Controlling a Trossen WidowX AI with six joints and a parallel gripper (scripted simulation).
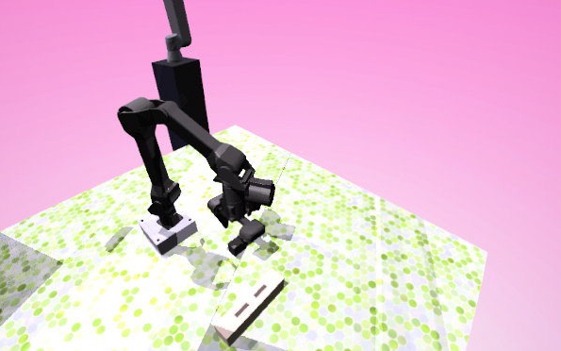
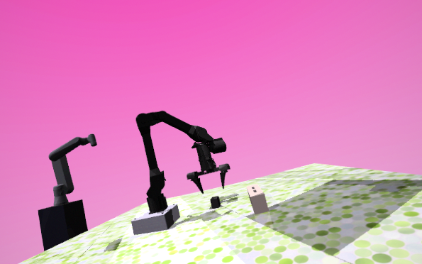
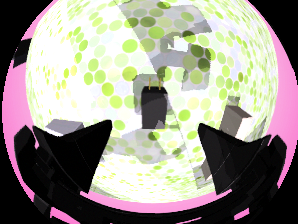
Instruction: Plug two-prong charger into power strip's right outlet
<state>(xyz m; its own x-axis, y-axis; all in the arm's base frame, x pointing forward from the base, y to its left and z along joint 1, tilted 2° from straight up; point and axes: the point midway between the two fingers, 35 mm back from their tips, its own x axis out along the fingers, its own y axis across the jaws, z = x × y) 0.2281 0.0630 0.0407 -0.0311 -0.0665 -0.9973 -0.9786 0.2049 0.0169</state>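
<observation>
Right now my gripper tip is 5 cm above the charger and 2 cm to the right of it.
</observation>
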